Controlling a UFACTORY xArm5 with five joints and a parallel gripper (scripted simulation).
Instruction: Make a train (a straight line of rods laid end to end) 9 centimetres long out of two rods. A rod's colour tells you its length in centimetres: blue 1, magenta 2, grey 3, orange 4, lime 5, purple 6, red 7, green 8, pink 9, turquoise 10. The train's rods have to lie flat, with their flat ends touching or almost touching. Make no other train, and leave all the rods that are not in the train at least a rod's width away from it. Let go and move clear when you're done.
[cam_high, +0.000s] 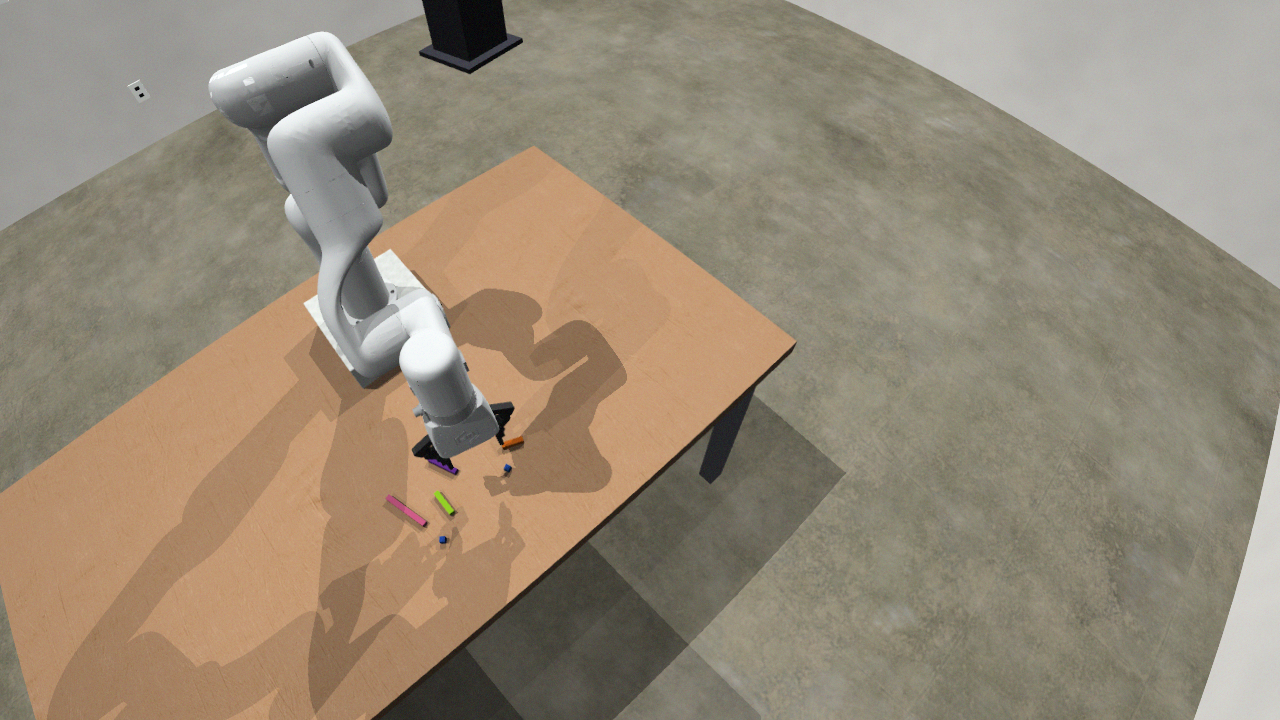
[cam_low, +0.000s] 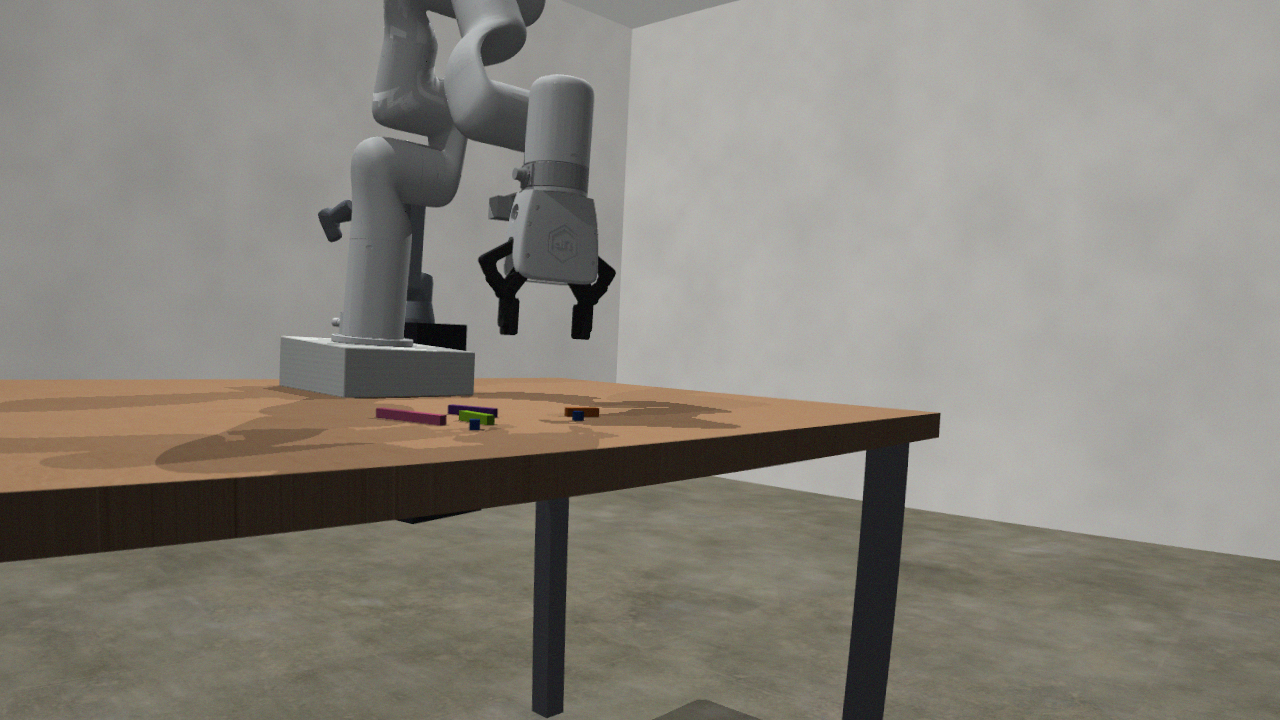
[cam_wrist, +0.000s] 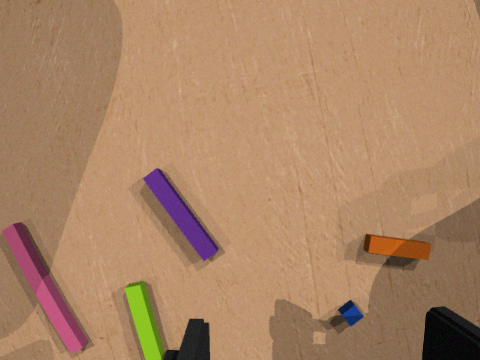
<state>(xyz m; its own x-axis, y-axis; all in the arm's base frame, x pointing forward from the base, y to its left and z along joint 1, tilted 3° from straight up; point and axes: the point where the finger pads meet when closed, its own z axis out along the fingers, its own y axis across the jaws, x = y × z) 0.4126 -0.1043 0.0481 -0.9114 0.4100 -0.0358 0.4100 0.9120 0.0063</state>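
Right now the lime rod is 100 mm below my hand, 90 mm to the right of it and 20 mm behind it. Also, from my hand: pink rod (140 mm to the right, 100 mm below, 60 mm behind); then purple rod (100 mm below, 70 mm behind, 40 mm to the right); then orange rod (100 mm below, 70 mm to the left, 10 mm ahead).
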